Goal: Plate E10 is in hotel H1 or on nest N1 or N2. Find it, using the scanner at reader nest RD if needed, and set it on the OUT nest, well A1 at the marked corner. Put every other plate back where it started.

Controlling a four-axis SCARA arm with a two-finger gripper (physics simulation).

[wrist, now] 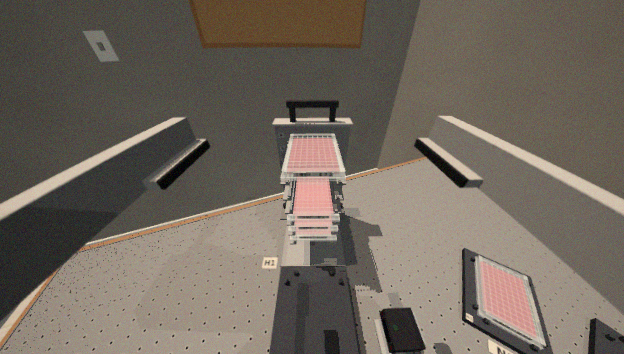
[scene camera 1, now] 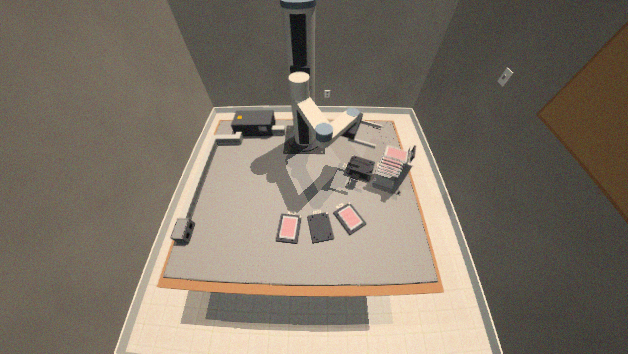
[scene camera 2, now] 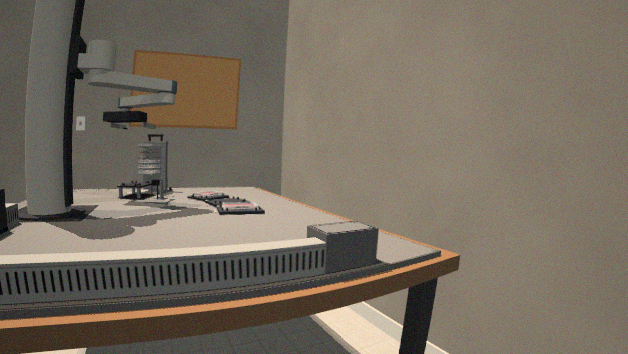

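Note:
Hotel H1 holds several pink plates in a stack; its top plate sits apart above the others. No plate name is readable. My gripper is open and empty, high up, facing the hotel. Reader nest RD is bare, with the scanner beside it. N1 and N2 each carry a pink plate. The OUT nest between them is bare; its edge shows in the wrist view.
A dark box with an orange mark stands at the back left. A slotted pale duct runs along the left side to a grey box. The arm's column stands at the back.

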